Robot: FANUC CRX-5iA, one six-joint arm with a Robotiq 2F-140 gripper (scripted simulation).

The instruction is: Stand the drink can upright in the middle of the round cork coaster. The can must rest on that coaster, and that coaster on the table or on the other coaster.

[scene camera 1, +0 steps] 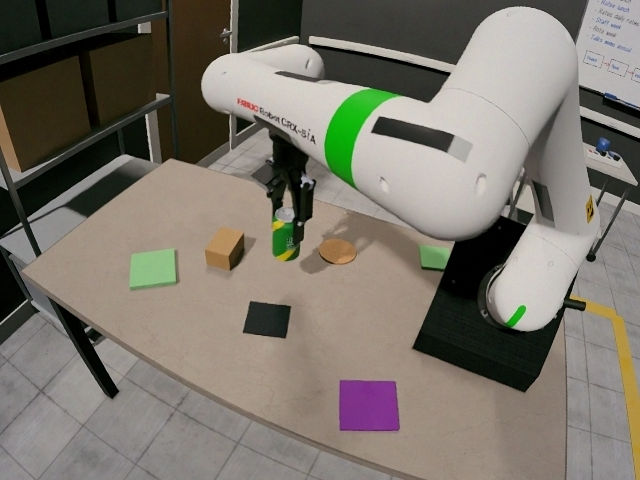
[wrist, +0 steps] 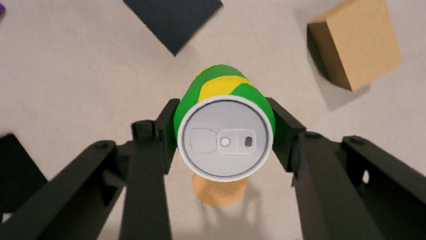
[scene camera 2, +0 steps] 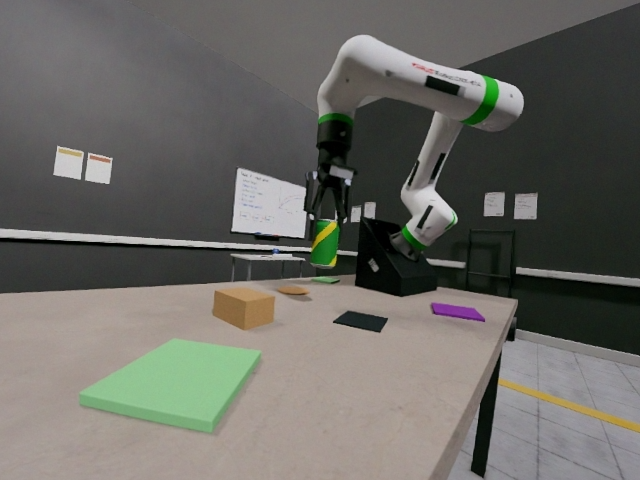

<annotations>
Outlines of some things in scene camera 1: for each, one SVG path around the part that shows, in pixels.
My gripper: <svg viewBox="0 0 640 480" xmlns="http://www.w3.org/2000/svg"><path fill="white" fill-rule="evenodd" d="M273 141L273 157L267 159L266 162L275 161L277 164L287 167L287 173L284 174L286 182L270 193L267 191L267 196L271 198L274 217L276 211L284 207L283 199L285 199L284 195L288 185L292 194L295 217L292 219L294 221L293 243L296 244L304 240L305 223L313 218L314 189L317 180L310 179L307 175L306 165L310 155L298 146L282 145Z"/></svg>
A round cork coaster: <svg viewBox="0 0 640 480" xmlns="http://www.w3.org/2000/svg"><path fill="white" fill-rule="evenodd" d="M319 246L320 256L332 264L347 264L356 257L355 247L342 239L329 239Z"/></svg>
</annotations>
